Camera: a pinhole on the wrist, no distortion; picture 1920 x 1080 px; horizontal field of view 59.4 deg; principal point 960.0 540.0 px. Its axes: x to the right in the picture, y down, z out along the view. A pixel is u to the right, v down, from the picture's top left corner.
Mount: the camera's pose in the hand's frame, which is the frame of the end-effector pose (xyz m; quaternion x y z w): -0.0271 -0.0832 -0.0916 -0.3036 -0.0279 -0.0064 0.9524
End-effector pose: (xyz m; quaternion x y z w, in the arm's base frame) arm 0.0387 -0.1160 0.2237 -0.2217 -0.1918 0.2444 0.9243
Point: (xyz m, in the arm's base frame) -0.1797 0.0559 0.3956
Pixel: 993.3 336.4
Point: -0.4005 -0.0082 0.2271
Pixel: 77.7 778.8
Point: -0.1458 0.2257 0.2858
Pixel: 1293.4 960.3
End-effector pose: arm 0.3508 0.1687 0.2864 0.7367 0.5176 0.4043 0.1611
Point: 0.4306 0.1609 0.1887
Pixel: 972.7 44.5
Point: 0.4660 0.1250 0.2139
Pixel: 864.7 387.3
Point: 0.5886 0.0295 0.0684
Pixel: 398.5 102.7
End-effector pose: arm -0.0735 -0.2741 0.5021 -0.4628 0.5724 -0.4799 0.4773
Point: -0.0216 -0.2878 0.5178
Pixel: 1421.6 195.8
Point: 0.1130 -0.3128 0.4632
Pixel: 1334.5 87.3
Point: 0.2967 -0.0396 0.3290
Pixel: 307.5 353.3
